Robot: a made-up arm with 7 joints.
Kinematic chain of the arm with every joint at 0, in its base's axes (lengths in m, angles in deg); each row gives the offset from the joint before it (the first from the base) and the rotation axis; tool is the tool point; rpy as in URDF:
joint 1: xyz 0 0 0.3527 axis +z
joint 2: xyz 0 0 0 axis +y
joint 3: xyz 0 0 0.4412 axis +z
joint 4: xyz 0.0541 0 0 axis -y
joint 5: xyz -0.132 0 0.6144 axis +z
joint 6: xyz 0 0 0 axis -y
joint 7: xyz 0.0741 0 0 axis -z
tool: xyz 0 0 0 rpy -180 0 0
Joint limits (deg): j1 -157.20..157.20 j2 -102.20..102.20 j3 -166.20..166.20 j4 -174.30..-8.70 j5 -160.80..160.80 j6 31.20..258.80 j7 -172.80..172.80
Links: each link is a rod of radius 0.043 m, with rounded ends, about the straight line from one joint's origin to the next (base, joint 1, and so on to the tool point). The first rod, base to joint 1, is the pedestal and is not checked.
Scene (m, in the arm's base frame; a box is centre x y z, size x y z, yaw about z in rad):
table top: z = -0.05
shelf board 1: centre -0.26 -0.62 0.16 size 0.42 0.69 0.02 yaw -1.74
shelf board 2: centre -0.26 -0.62 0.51 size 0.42 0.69 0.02 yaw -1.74
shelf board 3: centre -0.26 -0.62 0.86 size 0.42 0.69 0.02 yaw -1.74
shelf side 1: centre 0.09 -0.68 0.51 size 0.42 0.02 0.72 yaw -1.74
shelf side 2: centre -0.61 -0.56 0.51 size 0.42 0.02 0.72 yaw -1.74
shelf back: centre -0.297 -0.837 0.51 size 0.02 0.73 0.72 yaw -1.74
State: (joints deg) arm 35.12 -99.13 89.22 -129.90 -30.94 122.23 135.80
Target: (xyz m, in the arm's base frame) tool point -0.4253 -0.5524 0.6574
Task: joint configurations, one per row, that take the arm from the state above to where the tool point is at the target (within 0.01 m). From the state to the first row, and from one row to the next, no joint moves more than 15 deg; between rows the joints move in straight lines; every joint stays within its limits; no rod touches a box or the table.
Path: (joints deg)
1: 38.27 -84.33 94.97 -132.14 -31.75 124.45 135.80
2: 41.42 -69.52 100.73 -134.37 -32.55 126.66 135.80
3: 44.57 -54.72 106.48 -136.61 -33.36 128.88 135.80
4: 47.73 -39.92 112.24 -138.84 -34.16 131.10 135.80
5: 50.88 -25.11 117.99 -141.08 -34.97 133.32 135.80
6: 54.03 -10.31 123.74 -143.31 -35.77 135.53 135.80
7: 57.18 4.49 129.50 -145.55 -36.58 137.75 135.80
8: 60.33 19.30 135.25 -147.78 -37.38 139.97 135.80
9: 63.48 34.10 141.00 -150.02 -38.19 142.18 135.80
10: 66.64 48.90 146.76 -152.25 -38.99 144.40 135.80
11: 72.65 34.19 146.56 -141.68 -37.93 141.93 135.80
12: 78.67 19.47 146.37 -131.11 -36.87 139.46 135.80
13: 84.69 4.75 146.18 -120.54 -35.82 136.99 135.80

